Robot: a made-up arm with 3 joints. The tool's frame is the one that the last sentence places.
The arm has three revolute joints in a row. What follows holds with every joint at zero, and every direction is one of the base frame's. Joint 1 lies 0.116 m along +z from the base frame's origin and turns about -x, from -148.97 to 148.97 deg. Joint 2 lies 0.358 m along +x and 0.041 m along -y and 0.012 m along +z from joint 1 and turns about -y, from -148.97 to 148.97 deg. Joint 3 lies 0.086 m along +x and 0.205 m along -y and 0.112 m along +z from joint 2 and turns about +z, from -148.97 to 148.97 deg. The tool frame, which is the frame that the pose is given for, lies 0.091 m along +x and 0.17 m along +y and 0.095 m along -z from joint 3; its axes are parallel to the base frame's.
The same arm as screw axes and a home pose.
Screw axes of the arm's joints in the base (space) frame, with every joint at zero. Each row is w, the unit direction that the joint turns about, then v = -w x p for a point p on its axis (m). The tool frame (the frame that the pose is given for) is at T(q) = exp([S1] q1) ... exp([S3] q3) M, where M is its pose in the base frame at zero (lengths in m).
S1: w -1 0 0 v 0 -0.116 0
S2: w 0 -1 0 v 0.128 0 -0.358
S3: w 0 0 1 v -0.246 -0.444 0
M =
1 0 0 0.535
0 1 0 -0.076
0 0 1 0.145
0 0 0 1
Joint limits (deg, base to tool): -148.97..148.97 -148.97..148.97 -148.97..148.97

